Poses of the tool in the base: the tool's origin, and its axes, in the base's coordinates. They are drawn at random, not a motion.
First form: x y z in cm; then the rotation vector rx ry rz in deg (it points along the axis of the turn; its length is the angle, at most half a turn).
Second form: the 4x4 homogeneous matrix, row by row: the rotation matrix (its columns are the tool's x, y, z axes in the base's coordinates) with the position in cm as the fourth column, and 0 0 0 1 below. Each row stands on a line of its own. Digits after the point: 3 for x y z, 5 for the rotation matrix.
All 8 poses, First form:
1: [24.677 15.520 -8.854 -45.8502 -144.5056 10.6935]
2: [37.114 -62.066 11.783 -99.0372 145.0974 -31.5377]
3: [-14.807 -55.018 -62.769 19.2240 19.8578 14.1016]
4: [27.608 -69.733 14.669 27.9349 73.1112 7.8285]
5: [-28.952 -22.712 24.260 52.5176 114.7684 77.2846]
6: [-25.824 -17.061 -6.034 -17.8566 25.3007 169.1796]
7: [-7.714 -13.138 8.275 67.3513 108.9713 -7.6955]
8: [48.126 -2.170 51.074 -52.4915 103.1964 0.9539]
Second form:
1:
-0.71144 0.50701 -0.48661 24.677
0.57312 0.81932 0.01576 15.520
0.40668 -0.26767 -0.87348 -8.854
0 0 0 1

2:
-0.38397 -0.89734 0.21758 37.114
-0.90670 0.32188 -0.27255 -62.066
0.17454 -0.30193 -0.93722 11.783
0 0 0 1

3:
0.91184 -0.17753 0.37018 -14.807
0.29100 0.91552 -0.27774 -55.018
-0.28960 0.36098 0.88647 -62.769
0 0 0 1

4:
0.29801 0.16760 0.93973 27.608
0.36277 0.89072 -0.27390 -69.733
-0.88295 0.42253 0.20464 14.669
0 0 0 1

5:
-0.61530 0.23179 0.75344 -28.952
0.78531 0.26334 0.56031 -22.712
-0.06854 0.93644 -0.34406 24.260
0 0 0 1

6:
-0.96879 -0.16746 -0.18276 -25.824
0.10666 -0.94718 0.30246 -17.061
-0.22375 0.27352 0.93548 -6.034
0 0 0 1

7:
-0.17402 0.76905 0.61504 -7.714
0.67498 0.54792 -0.49415 -13.138
-0.71702 0.32915 -0.61445 8.275
0 0 0 1

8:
-0.14003 -0.58725 0.79720 48.126
-0.57242 0.70497 0.41876 -2.170
-0.80792 -0.39769 -0.43487 51.074
0 0 0 1

